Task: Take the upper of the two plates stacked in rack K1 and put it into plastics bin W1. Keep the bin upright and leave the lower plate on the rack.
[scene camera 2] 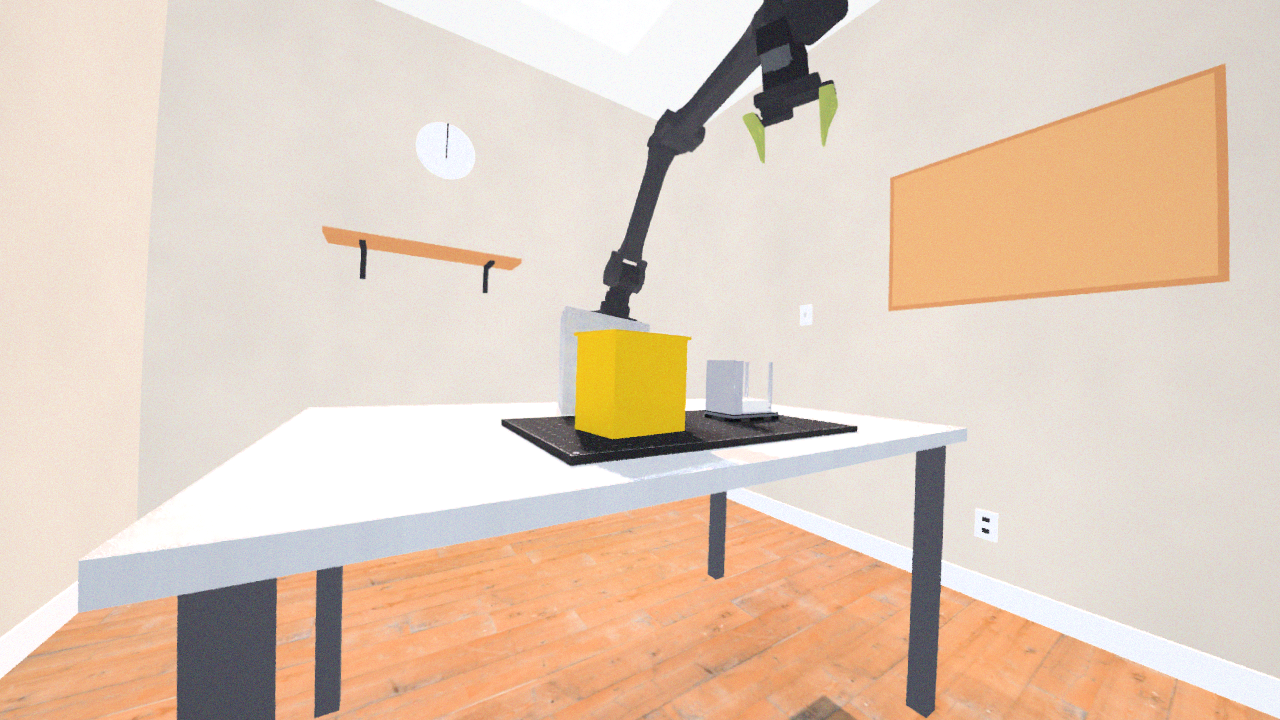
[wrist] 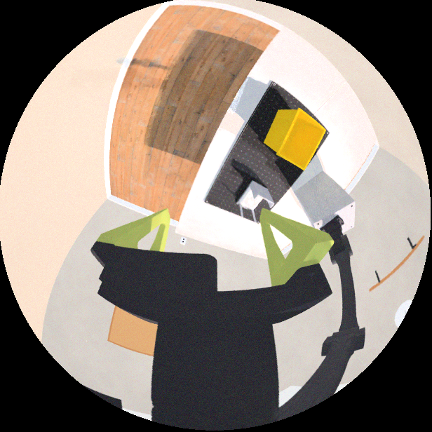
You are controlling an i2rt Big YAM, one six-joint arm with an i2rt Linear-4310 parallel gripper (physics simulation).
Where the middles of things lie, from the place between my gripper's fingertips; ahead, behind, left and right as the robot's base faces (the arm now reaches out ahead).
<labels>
Right now my hand is 23 cm past the yellow bin W1 (scene camera 2: 629, 383), 15 cm to the left of it and 39 cm above it.
</labels>
